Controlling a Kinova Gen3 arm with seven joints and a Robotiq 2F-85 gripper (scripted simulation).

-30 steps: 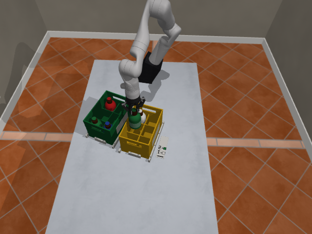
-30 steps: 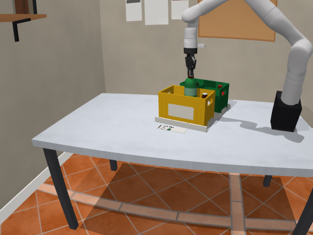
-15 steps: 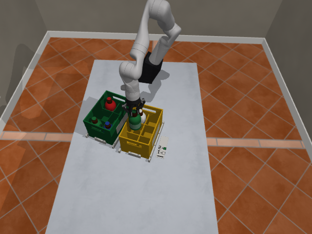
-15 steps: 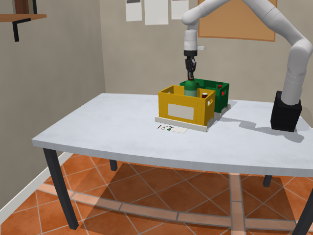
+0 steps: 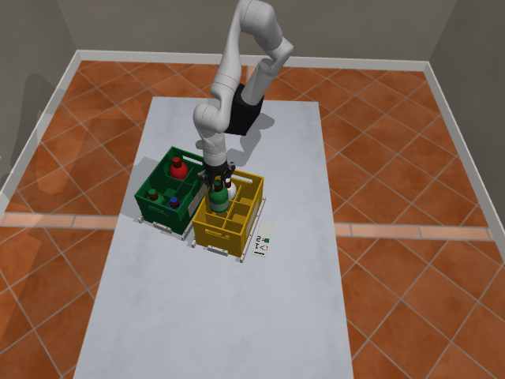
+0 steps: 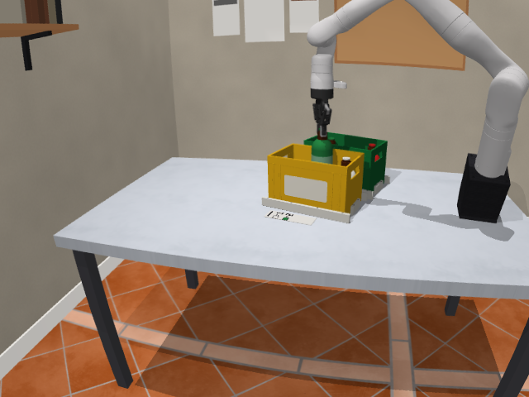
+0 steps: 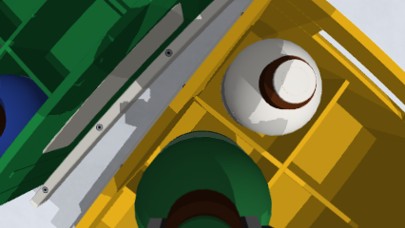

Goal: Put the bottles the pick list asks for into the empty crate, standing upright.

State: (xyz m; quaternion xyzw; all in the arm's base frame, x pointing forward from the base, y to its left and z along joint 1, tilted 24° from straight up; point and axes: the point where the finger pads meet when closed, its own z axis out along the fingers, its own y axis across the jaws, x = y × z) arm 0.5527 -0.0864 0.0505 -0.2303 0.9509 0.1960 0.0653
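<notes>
Now: the yellow crate 160 mm below my hand, 40 mm to the left of it and 10 mm ahead of it. The rest, counted from my hand: green crate: 180 mm to the right, 160 mm below, 70 mm behind; then blue-label bottle: 170 mm to the right, 160 mm below, 30 mm ahead; then white-label bottle: 160 mm below, 90 mm behind, 20 mm to the left.
</notes>
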